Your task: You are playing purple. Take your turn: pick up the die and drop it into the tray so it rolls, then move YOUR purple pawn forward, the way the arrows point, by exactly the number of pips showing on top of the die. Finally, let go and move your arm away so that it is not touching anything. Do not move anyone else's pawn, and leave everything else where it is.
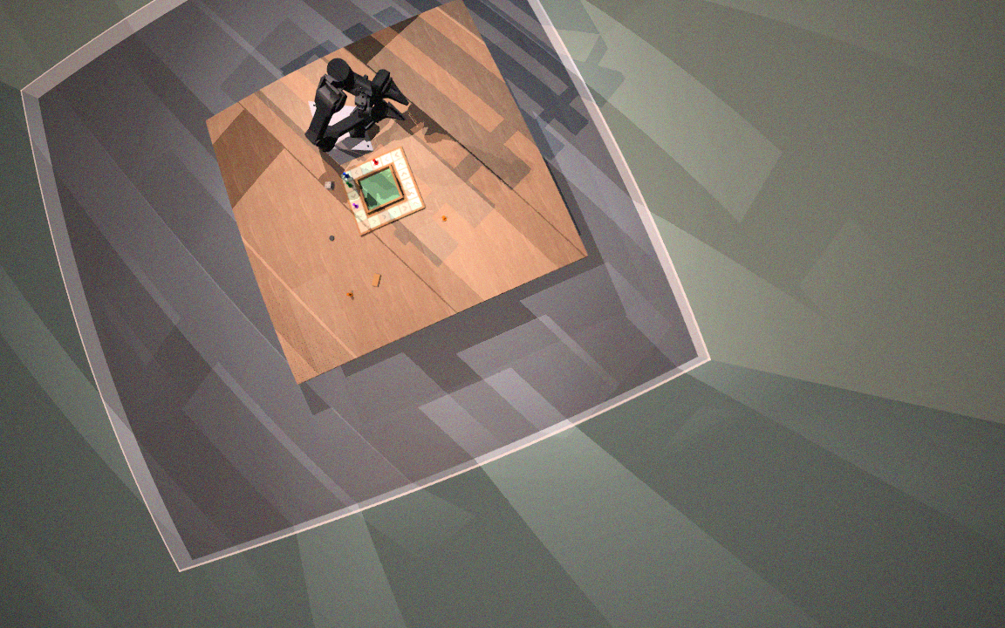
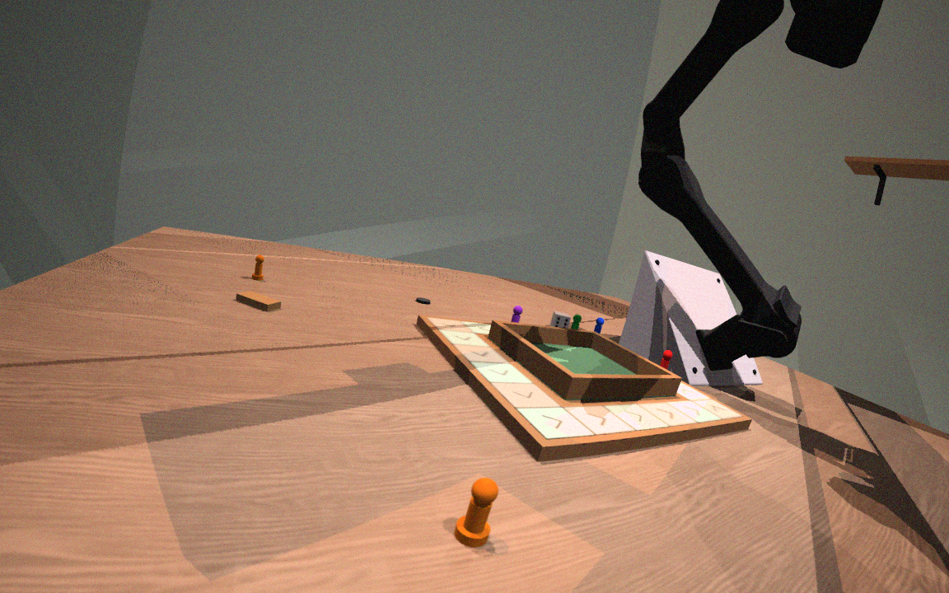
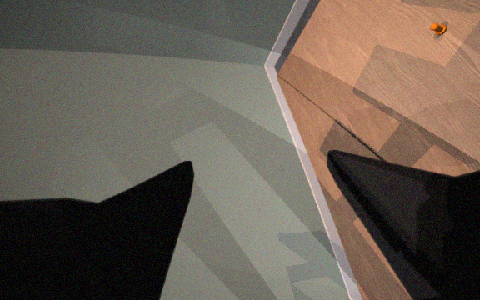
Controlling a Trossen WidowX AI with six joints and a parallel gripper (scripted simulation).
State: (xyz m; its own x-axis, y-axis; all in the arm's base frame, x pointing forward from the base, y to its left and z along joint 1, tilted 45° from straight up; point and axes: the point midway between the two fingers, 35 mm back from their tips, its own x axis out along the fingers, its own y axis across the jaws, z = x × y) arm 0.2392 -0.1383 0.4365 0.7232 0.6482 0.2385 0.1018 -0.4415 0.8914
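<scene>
Now: the white die 420 mm to the right of my gripper tip, 410 mm below it and 130 mm behind it. The rest, counted from my gripper tip: purple pawn (400 mm below, 350 mm to the right, 10 mm ahead); then red pawn (400 mm below, 200 mm to the right, 130 mm behind); then green pawn (400 mm below, 340 mm to the right, 90 mm behind).
</scene>
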